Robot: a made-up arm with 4 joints. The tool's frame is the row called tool.
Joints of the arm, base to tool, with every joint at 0 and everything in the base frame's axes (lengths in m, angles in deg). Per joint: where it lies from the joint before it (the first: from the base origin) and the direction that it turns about. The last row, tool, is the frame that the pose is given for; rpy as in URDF.
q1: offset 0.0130 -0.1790 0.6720 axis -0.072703 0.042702 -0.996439
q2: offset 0.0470 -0.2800 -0.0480 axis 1 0 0
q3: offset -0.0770 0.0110 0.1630 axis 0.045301 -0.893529 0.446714
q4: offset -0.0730 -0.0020 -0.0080 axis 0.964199 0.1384 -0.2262
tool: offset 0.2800 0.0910 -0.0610 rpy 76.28 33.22 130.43
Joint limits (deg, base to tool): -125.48..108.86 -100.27..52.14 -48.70..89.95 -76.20..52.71
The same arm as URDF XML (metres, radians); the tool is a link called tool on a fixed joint. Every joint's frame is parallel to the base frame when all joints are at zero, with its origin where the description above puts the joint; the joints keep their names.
<robot name="arm">
<joint name="q1" type="revolute"><parent link="base_link"/><child link="link1"/><origin xyz="0.013 -0.179 0.672" rpy="0 0 0"/><axis xyz="-0.072703 0.042702 -0.996439"/><limit lower="-2.19" upper="1.9"/></joint>
<joint name="q2" type="revolute"><parent link="link1"/><child link="link2"/><origin xyz="0.047 -0.28 -0.048" rpy="0 0 0"/><axis xyz="1 0 0"/><limit lower="-1.75" upper="0.91"/></joint>
<joint name="q3" type="revolute"><parent link="link2"/><child link="link3"/><origin xyz="-0.077 0.011 0.163" rpy="0 0 0"/><axis xyz="0.045301 -0.893529 0.446714"/><limit lower="-0.85" upper="1.5699"/></joint>
<joint name="q4" type="revolute"><parent link="link3"/><child link="link4"/><origin xyz="-0.073 -0.002 -0.008" rpy="0 0 0"/><axis xyz="0.964199 0.1384 -0.2262"/><limit lower="-1.3299" upper="0.92"/></joint>
<joint name="tool_fixed" type="fixed"><parent link="link4"/><child link="tool"/><origin xyz="0.28 0.091 -0.061" rpy="1.3313 0.5798 2.2764"/></joint>
<link name="base_link"/>
<link name="link1"/>
<link name="link2"/>
<link name="link3"/>
<link name="link4"/>
<link name="tool"/>
</robot>

